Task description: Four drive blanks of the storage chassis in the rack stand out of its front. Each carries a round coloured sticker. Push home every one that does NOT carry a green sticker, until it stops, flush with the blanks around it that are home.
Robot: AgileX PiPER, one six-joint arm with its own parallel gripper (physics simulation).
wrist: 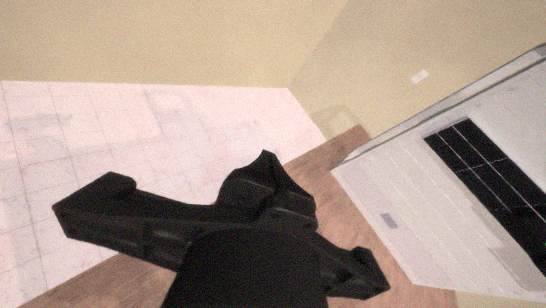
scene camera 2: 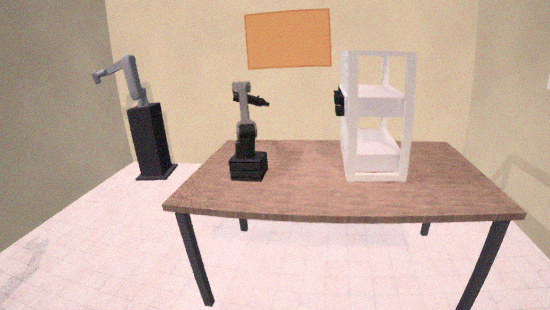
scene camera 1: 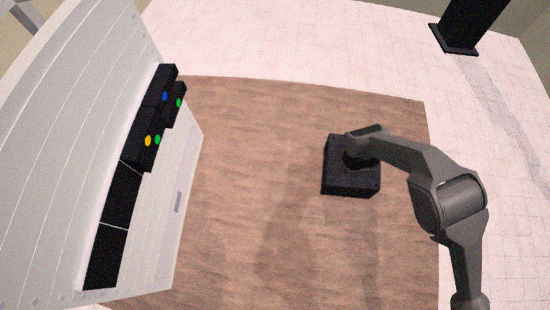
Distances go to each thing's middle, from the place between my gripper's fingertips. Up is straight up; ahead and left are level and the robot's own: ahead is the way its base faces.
Labels:
Now: hand 53 cm short of the white rack (scene camera 1: 86,223), 45 cm to the left of it and 4 cm below it.

